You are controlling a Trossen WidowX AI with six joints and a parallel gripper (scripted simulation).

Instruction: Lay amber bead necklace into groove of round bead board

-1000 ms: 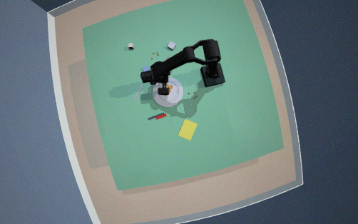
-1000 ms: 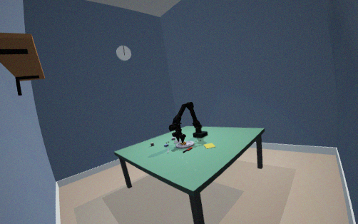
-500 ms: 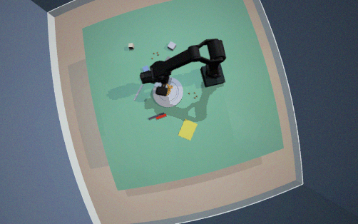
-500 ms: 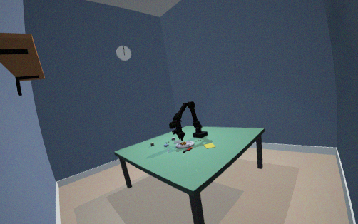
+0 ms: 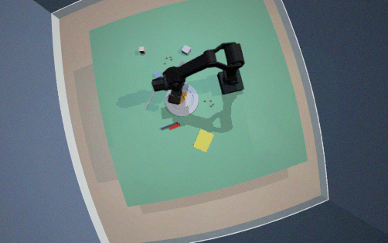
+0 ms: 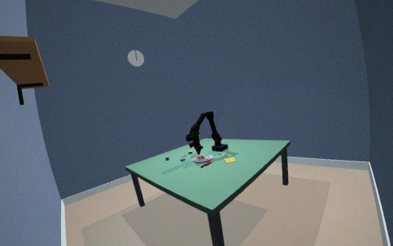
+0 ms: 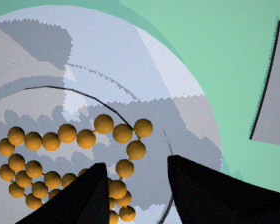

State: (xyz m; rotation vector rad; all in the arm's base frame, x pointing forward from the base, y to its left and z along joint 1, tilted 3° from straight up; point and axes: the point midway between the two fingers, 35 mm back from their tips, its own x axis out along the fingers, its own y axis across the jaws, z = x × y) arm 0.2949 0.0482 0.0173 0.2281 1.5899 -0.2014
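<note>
The round grey bead board lies 5 cm to the left of my gripper tip, 4 cm below it and 1 cm behind it. The rest, counted from my gripper tip: grey rod 19 cm ahead, 4 cm to the left, 4 cm below; blue block 13 cm ahead, 11 cm to the right, 4 cm below; grey plate 13 cm to the right, 4 cm below, 3 cm behind.
</note>
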